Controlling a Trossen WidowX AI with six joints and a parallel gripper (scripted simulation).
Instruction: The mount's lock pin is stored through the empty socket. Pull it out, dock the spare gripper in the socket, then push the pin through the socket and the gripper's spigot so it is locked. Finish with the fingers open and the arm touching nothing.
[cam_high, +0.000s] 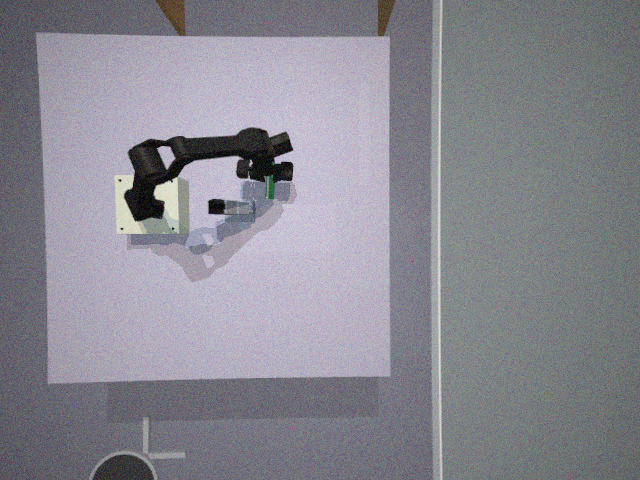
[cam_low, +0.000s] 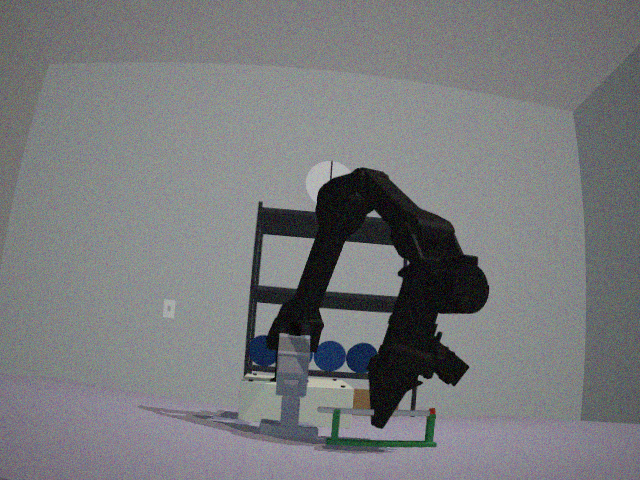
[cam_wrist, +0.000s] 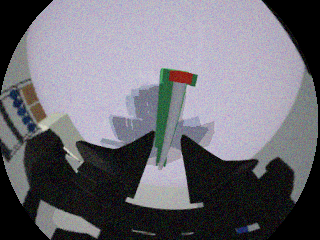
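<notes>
My gripper tip is 10 mm to the right of the green cradle. From my gripper tip the other things lie so: black spare gripper: 130 mm to the right, 110 mm behind, 90 mm above; then socket: 120 mm to the right, 80 mm behind, 30 mm above.
</notes>
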